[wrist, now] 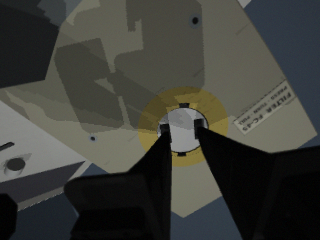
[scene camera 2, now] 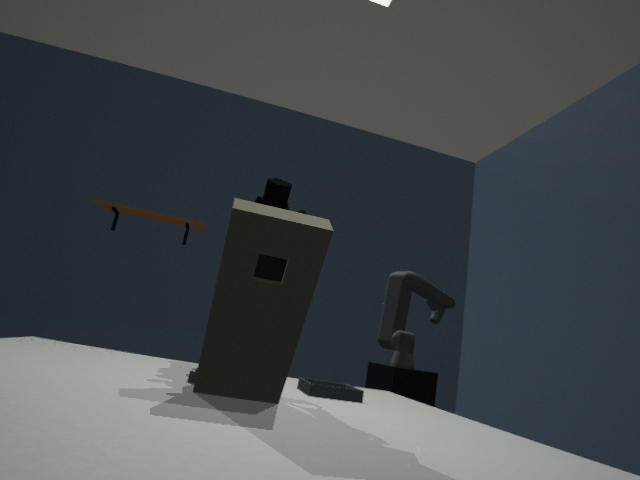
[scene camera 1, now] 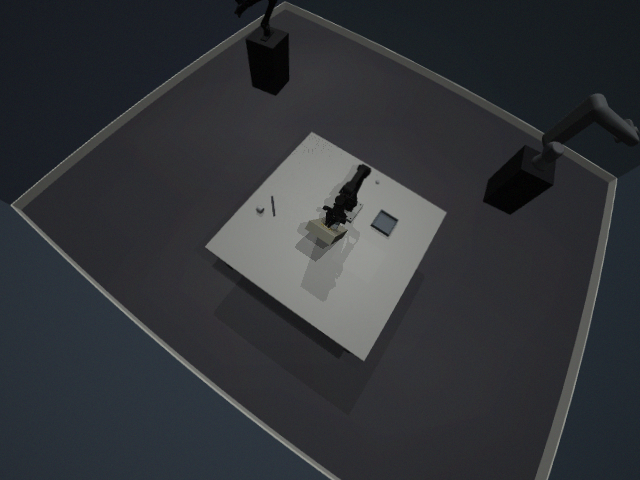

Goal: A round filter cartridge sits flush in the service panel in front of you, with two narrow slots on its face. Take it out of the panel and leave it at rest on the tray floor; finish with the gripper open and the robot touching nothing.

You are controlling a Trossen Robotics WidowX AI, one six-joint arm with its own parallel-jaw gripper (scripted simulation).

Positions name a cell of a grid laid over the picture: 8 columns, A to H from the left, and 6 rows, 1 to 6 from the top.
Scene:
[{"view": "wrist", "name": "gripper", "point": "E4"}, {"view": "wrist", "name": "round filter cartridge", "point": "E4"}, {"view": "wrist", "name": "service panel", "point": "C2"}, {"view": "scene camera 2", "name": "service panel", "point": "D4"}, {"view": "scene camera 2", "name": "square tray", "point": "D5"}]

